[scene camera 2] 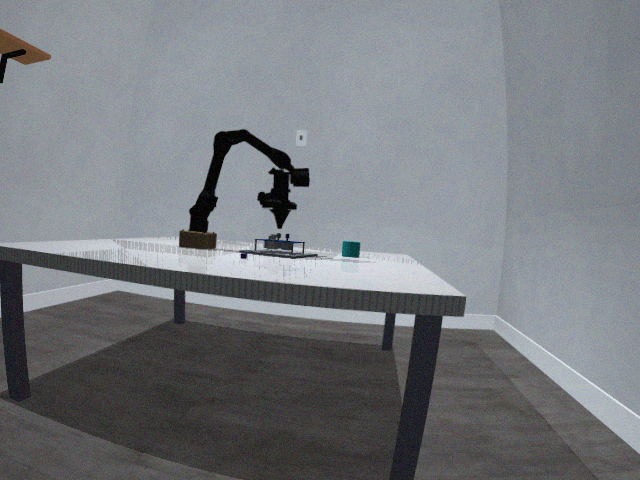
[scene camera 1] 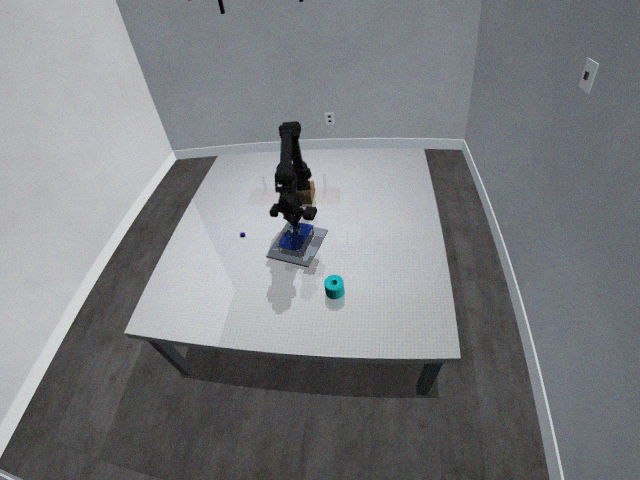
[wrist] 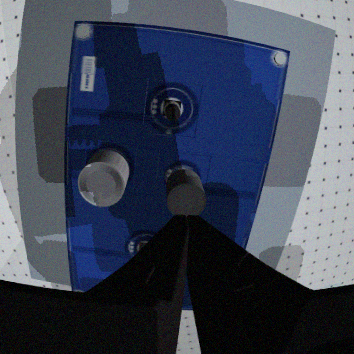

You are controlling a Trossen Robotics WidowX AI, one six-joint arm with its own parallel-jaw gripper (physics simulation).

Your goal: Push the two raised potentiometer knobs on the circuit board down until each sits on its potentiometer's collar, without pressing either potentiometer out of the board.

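Frame: origin at the arm's base, x left, y back, z up, level; millimetres.
Seen in the pictures: gripper, fingertip midpoint: (scene camera 2: 279, 228) (scene camera 1: 296, 227) (wrist: 185, 226); arm's base at its link origin: (scene camera 2: 197, 231) (scene camera 1: 303, 186).
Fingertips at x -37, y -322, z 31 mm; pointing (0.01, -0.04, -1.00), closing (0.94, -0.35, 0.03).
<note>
Offsets run from my fingertips to a thing's middle. "pt": to the spot under its first point.
The blue circuit board @(pt dx -38, dy -29, dz -43 mm) (scene camera 1: 289, 240) (scene camera 2: 297, 241) (wrist: 225, 125) stands on posts above a grey base plate (scene camera 1: 317, 238) (scene camera 2: 309, 255) (wrist: 310, 60). In the wrist view, a light grey knob @(dx -29, dy +18, dz -21 mm) (wrist: 103, 182) is at left and a darker grey knob @(dx +2, dy +1, dz -25 mm) (wrist: 186, 198) near the middle, both tall above the board. A bare shaft @(dx +8, dy +34, dz -33 mm) (wrist: 172, 110) stands in a ringed collar above them. Another ringed collar @(dx -29, dy -32, dz -42 mm) (wrist: 141, 244) is partly hidden by the fingers. In scene camera 2, a small blue knob @(dx -29, dy -32, dz -23 mm) (scene camera 2: 287, 236) shows. My gripper (scene camera 1: 295, 225) (scene camera 2: 279, 227) (wrist: 185, 226) is shut and empty, tips pointing down slightly above the knobs, beside the darker knob's near edge in the wrist view.
A teal cylinder @(dx +124, dy -284, dz -63 mm) (scene camera 1: 334, 288) (scene camera 2: 351, 249) with a hole in its top stands in front of the base plate. A small purple cube @(dx -265, dy +90, dz -85 mm) (scene camera 1: 242, 234) (scene camera 2: 243, 255) lies left of the plate in scene camera 1. The arm's base is by a wooden block (scene camera 1: 305, 195) (scene camera 2: 197, 239).
</note>
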